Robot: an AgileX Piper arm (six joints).
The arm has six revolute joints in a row. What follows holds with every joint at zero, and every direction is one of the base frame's. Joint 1 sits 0.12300 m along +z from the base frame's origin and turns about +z. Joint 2 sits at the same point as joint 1 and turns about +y. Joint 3 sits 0.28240 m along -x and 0.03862 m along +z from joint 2 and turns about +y. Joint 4 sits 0.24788 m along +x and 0.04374 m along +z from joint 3 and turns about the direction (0.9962, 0, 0.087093). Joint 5 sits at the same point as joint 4 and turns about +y. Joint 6 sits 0.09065 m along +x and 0.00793 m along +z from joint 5 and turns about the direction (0.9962, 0, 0.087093). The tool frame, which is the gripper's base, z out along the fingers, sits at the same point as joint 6; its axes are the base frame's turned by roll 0.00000, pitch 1.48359 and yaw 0.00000 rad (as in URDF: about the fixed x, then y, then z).
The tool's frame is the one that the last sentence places.
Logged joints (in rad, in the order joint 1, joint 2, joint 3, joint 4, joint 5, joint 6), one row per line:
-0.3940 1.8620 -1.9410 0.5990 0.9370 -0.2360
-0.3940 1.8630 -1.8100 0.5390 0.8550 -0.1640
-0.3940 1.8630 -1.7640 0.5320 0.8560 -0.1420
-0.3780 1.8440 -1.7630 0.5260 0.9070 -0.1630
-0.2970 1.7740 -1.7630 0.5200 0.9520 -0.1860
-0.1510 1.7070 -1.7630 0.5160 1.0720 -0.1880
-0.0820 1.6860 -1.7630 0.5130 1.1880 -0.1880
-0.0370 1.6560 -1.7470 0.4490 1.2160 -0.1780
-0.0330 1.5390 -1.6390 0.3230 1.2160 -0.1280
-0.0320 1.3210 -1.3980 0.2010 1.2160 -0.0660
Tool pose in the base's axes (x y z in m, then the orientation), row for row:
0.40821 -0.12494 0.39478 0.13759 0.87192 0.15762 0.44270
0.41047 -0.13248 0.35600 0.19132 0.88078 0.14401 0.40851
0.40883 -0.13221 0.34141 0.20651 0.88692 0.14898 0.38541
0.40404 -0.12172 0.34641 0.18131 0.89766 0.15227 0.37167
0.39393 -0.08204 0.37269 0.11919 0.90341 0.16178 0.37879
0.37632 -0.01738 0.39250 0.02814 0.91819 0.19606 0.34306
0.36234 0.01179 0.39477 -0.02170 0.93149 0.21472 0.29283
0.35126 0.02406 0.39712 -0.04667 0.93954 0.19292 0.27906
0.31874 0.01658 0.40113 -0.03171 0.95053 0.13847 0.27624
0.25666 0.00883 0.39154 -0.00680 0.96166 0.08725 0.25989
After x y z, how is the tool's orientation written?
As a quaternion, x y z w.
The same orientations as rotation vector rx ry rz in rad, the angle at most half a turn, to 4 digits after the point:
0.3413 2.1630 0.3910
0.4821 2.2194 0.3629
0.5260 2.2590 0.3795
0.4648 2.3013 0.3904
0.3045 2.3082 0.4133
0.0731 2.3864 0.5096
-0.0578 2.4815 0.5720
-0.1252 2.5203 0.5175
-0.0852 2.5535 0.3720
-0.0184 2.6050 0.2363

